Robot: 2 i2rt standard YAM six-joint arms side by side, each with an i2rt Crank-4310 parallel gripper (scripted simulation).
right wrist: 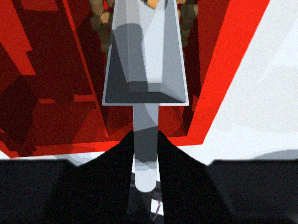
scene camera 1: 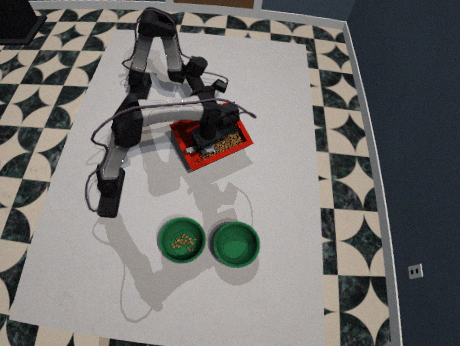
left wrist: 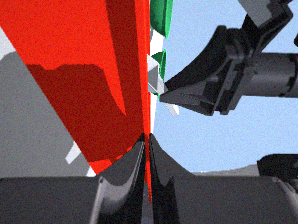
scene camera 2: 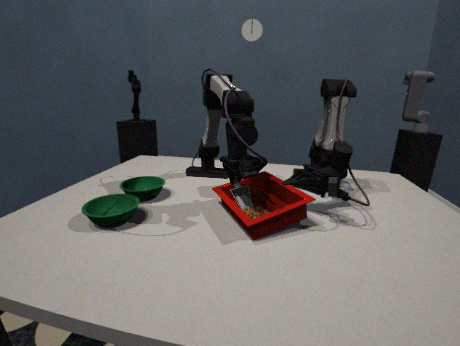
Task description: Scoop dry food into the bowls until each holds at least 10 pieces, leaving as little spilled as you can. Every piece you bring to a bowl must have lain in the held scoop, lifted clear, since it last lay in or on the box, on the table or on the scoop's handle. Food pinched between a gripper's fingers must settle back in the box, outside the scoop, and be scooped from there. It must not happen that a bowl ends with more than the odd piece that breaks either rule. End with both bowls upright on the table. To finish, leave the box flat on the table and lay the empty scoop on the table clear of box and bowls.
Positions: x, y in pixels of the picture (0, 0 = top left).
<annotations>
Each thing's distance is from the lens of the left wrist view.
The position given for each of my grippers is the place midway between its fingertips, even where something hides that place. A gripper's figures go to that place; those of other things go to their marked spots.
my left gripper [left wrist: 147, 136]: 0.15 m
my right gripper [left wrist: 159, 93]: 0.29 m
</annotations>
